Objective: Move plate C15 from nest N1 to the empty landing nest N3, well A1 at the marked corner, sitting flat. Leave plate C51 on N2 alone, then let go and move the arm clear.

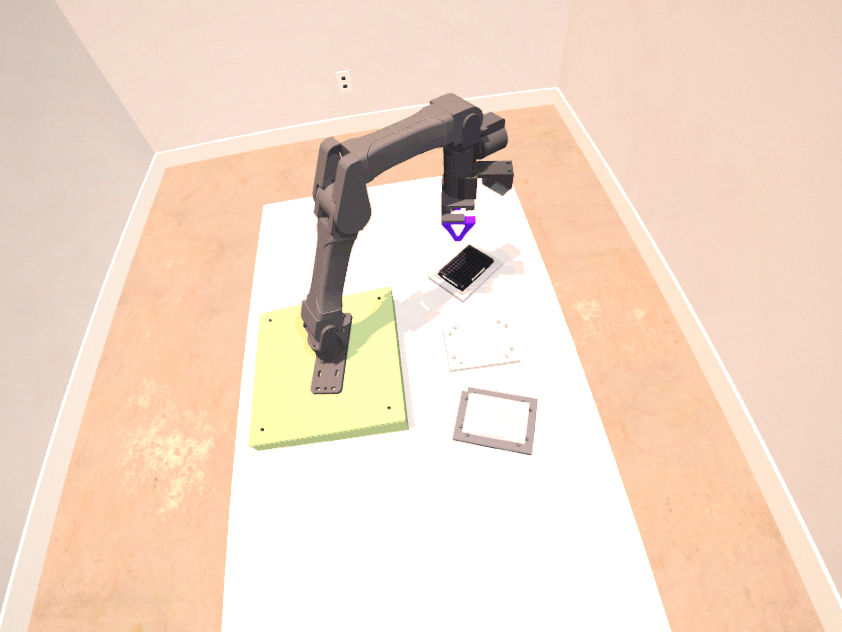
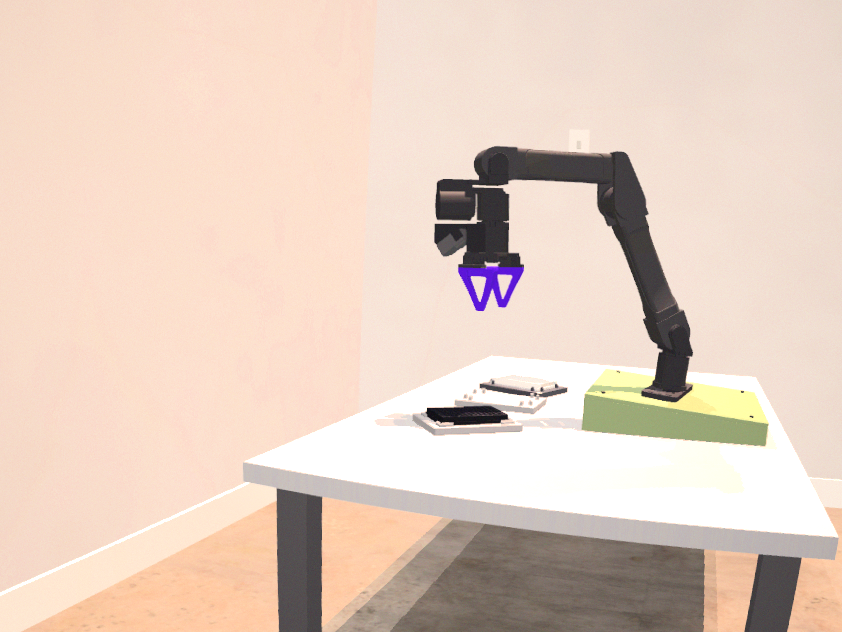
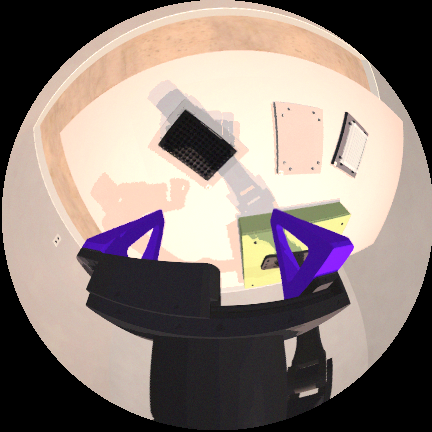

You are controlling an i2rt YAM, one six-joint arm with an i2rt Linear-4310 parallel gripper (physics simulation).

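A black well plate [image 1: 466, 267] [image 2: 466, 414] [image 3: 197, 145] sits on a pale nest [image 1: 463, 295] [image 2: 469, 429], turned at an angle to the other nests. The empty pale nest [image 1: 480, 345] [image 2: 499, 401] [image 3: 299, 140] with small pegs lies in the middle of the row. A white plate [image 1: 496, 417] [image 2: 522, 384] [image 3: 353, 145] sits on a dark grey nest [image 1: 493, 444] at the other end. Plate and nest labels and the marked corner are not readable. My gripper [image 2: 491, 307] [image 3: 217, 214] is open and empty, pointing down, high above the table near the black plate.
The arm base stands on a yellow-green block [image 1: 292, 408] [image 2: 673, 425] [image 3: 251, 265] beside the row of nests. All stand on the white table [image 1: 408, 530] [image 2: 544, 489]. The arm's shadow falls across the black plate's nest and the table around it.
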